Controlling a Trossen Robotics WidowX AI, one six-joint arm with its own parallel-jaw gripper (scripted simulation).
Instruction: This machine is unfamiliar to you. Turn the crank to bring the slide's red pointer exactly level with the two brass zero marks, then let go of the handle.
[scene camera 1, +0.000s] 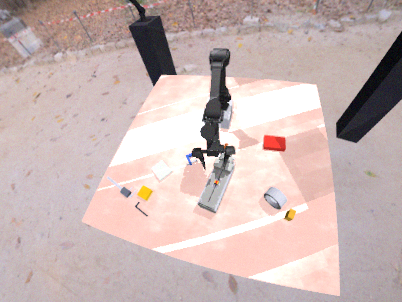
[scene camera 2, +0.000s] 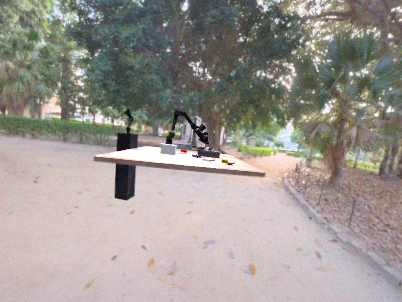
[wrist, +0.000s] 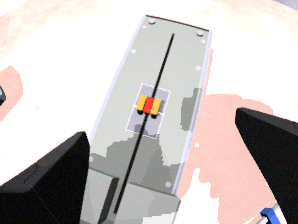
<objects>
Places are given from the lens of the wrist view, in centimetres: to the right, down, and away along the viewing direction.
gripper (wrist: 164, 127): 1, 1, 10
grey slide machine (wrist: 135, 162): -1, 4, 16
</objects>
